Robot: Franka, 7 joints.
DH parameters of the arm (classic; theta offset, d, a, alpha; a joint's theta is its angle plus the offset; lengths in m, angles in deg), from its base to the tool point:
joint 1: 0 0.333 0 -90
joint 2: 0 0 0 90
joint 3: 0 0.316 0.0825 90
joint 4: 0 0 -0.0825 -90
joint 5: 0 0.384 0 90
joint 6: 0 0 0.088 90
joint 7: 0 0.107 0 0
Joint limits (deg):
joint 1: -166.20..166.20
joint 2: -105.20..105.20
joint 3: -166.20..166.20
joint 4: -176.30..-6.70
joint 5: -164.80..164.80
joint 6: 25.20..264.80
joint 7: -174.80..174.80
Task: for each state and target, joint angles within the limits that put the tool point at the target. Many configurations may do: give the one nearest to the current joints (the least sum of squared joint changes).
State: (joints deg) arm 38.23 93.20 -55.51 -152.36 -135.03 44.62 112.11
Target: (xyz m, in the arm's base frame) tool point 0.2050 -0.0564 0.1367
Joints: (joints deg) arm 61.20 76.79 -28.24 -176.30 -136.34 25.20 112.11
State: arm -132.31 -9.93 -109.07 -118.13 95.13 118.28 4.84
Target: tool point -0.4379 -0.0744 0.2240
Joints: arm -107.95 16.68 -67.40 -144.01 93.32 115.06 4.84
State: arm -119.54 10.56 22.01 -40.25 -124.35 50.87 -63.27
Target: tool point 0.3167 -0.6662 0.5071
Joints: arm -77.06 45.74 38.72 -64.51 -123.19 65.63 -63.27
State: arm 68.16 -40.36 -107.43 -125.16 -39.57 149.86 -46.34
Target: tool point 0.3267 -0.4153 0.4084
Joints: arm 35.97 -47.30 -84.80 -133.47 -41.69 153.81 -46.34
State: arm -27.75 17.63 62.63 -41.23 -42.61 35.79 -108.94
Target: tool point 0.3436 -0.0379 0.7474
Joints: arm -42.27 -11.89 39.58 -80.91 -35.29 25.20 -108.94
